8 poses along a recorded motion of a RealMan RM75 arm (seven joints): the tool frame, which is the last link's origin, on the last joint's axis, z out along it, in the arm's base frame.
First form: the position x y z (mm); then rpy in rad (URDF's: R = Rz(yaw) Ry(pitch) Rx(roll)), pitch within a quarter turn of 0, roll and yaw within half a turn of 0.
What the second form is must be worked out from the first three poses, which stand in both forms.
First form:
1: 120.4 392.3 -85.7 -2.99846 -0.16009 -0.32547
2: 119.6 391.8 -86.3 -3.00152 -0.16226 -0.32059
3: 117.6 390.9 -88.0 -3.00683 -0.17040 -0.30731
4: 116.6 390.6 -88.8 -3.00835 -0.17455 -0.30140
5: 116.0 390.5 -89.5 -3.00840 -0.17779 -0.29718
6: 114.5 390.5 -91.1 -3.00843 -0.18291 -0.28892
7: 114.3 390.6 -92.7 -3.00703 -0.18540 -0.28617
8: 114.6 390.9 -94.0 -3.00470 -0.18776 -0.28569
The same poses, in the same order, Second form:
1: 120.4 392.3 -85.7 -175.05 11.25 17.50
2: 119.6 391.8 -86.3 -175.20 11.29 17.24
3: 117.6 390.9 -88.0 -175.48 11.58 16.49
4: 116.6 390.6 -88.8 -175.56 11.76 16.14
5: 116.0 390.5 -89.5 -175.57 11.92 15.88
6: 114.5 390.5 -91.1 -175.55 12.16 15.38
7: 114.3 390.6 -92.7 -175.47 12.30 15.19
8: 114.6 390.9 -94.0 -175.37 12.47 15.12
